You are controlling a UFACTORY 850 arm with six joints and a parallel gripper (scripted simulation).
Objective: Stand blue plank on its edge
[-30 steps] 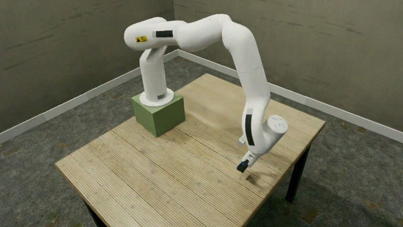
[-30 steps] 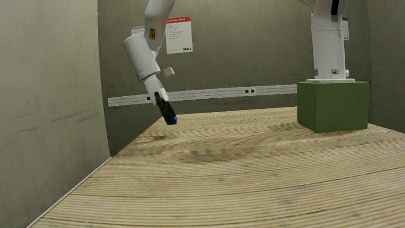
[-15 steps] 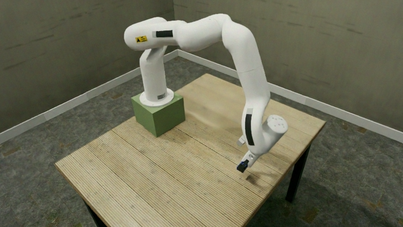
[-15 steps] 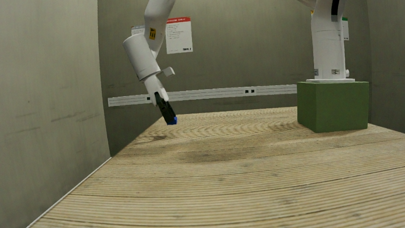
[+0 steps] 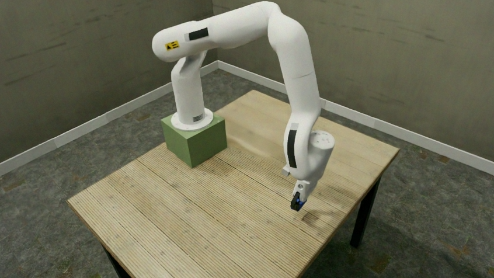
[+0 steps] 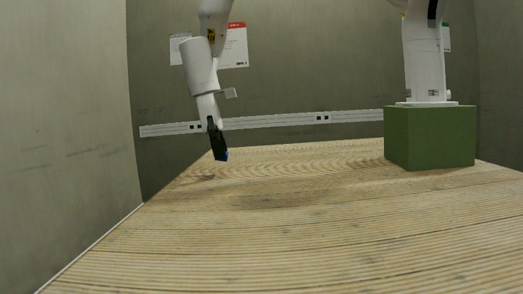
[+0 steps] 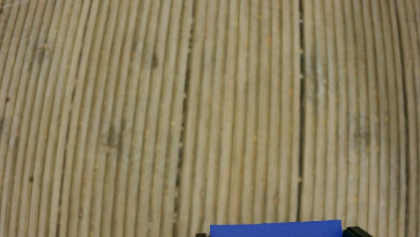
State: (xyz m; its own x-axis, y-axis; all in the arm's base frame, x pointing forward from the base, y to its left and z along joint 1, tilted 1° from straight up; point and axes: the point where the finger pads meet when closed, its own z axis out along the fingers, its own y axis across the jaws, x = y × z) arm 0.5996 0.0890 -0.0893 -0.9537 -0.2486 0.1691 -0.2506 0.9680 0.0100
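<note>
The blue plank is 2 cm below my hand.
</note>
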